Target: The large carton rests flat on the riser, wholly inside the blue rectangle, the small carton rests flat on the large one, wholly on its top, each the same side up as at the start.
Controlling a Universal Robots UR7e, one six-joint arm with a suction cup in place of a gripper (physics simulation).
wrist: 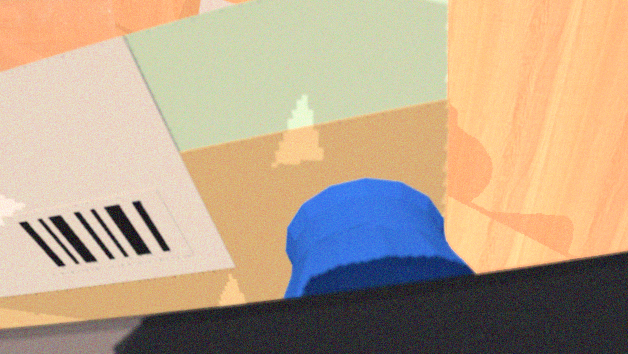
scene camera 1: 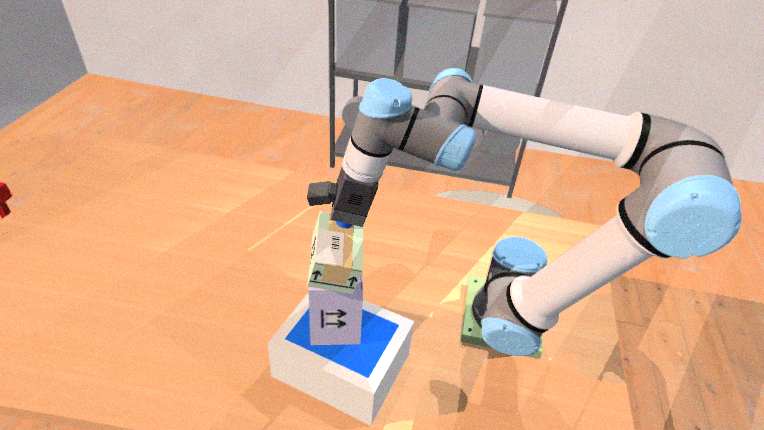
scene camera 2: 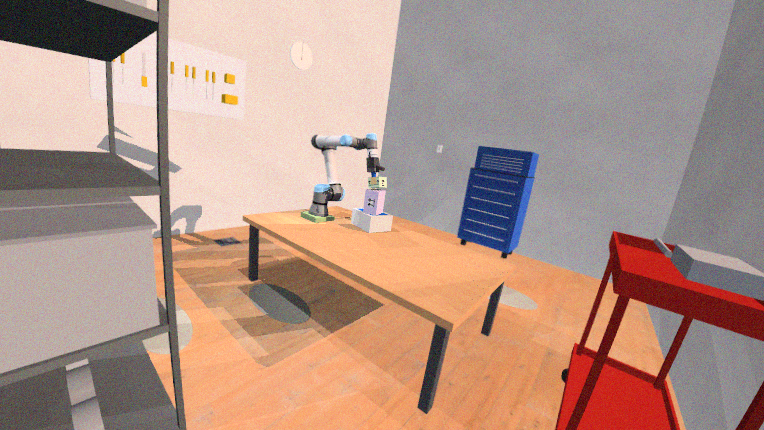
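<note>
The large lilac carton (scene camera 1: 335, 321) (scene camera 2: 373, 202) stands upright on the white riser (scene camera 1: 320, 380) (scene camera 2: 371, 223), inside the blue rectangle (scene camera 1: 368, 347). The small green carton (scene camera 1: 336, 256) (scene camera 2: 377, 183) (wrist: 285, 66), with tan tape and a barcode label, is right over the large carton and hides its top. I cannot tell whether the two touch. My suction cup (scene camera 1: 343, 224) (wrist: 364, 228) presses on the small carton's top near one edge and holds it.
The arm's green base plate (scene camera 1: 470, 321) sits right of the riser on the wooden table (scene camera 2: 400, 267). A grey shelf rack (scene camera 1: 331, 80) stands behind. In the second scene view a blue tool cabinet (scene camera 2: 496, 197) and a red cart (scene camera 2: 689, 299) stand on the floor.
</note>
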